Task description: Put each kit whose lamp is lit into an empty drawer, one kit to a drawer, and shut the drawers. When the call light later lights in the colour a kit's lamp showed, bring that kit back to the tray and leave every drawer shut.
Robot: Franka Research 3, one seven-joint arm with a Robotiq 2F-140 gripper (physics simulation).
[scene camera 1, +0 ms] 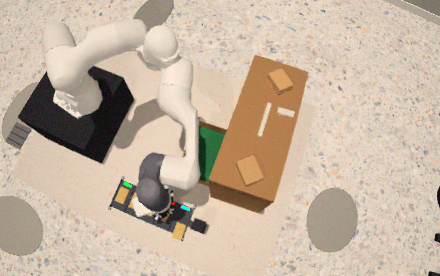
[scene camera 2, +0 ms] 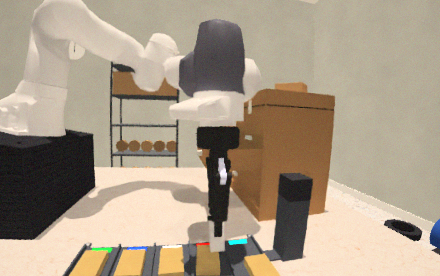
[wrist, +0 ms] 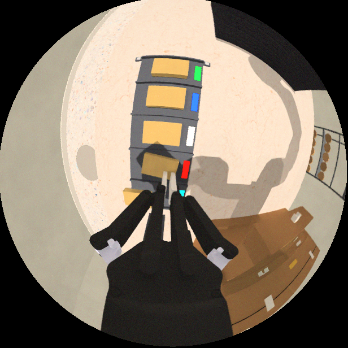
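My gripper (scene camera 2: 217, 245) (wrist: 167, 177) is shut and empty, its tips low at the edge of the red-lamp kit (scene camera 2: 207, 262) (wrist: 160, 165), which lies slightly askew. The tray (scene camera 1: 182, 215) (scene camera 2: 151, 262) (wrist: 136, 135) also holds the green-lamp kit (scene camera 1: 122, 195) (scene camera 2: 90, 262) (wrist: 170, 68), blue-lamp kit (scene camera 2: 131, 262) (wrist: 166, 97) and white-lamp kit (scene camera 2: 171, 260) (wrist: 161, 133). The cyan-lamp kit (scene camera 1: 179, 231) (scene camera 2: 261, 265) (wrist: 131, 196) lies off-centre toward the tray's outer edge. One drawer with a green floor (scene camera 1: 212, 150) stands open. Whether my tips touch the red-lamp kit I cannot tell.
The brown cabinet (scene camera 1: 250, 135) (scene camera 2: 295, 155) stands beside the tray, with two blocks (scene camera 1: 280, 80) (scene camera 1: 249, 170) on top. A dark post (scene camera 1: 198, 226) (scene camera 2: 292, 215) with an unlit black top stands at the tray's end. A shelf rack (scene camera 2: 111, 115) stands behind.
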